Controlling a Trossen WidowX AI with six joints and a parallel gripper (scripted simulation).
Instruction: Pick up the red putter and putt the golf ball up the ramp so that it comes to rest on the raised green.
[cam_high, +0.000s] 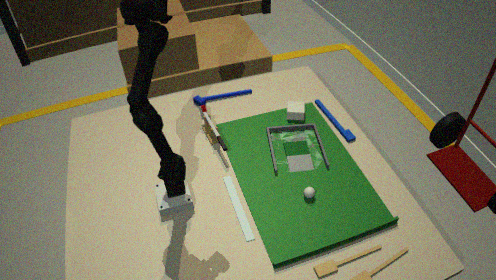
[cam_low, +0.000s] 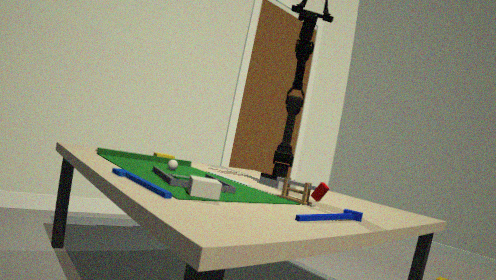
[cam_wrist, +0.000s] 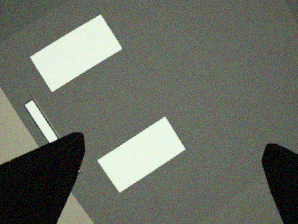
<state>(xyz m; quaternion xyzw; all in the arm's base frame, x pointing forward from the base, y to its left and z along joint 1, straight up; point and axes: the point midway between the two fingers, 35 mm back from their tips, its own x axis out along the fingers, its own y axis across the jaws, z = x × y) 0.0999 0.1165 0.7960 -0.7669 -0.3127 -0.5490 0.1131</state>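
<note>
Right now the red putter is 10 cm ahead of my gripper tip, 15 cm to the left of it and 81 cm below it. Round my gripper tip: pale strip (11 cm ahead, 24 cm to the right, 87 cm below); white golf ball (37 cm ahead, 27 cm to the right, 85 cm below); green mat (38 cm ahead, 14 cm to the right, 87 cm below).
</note>
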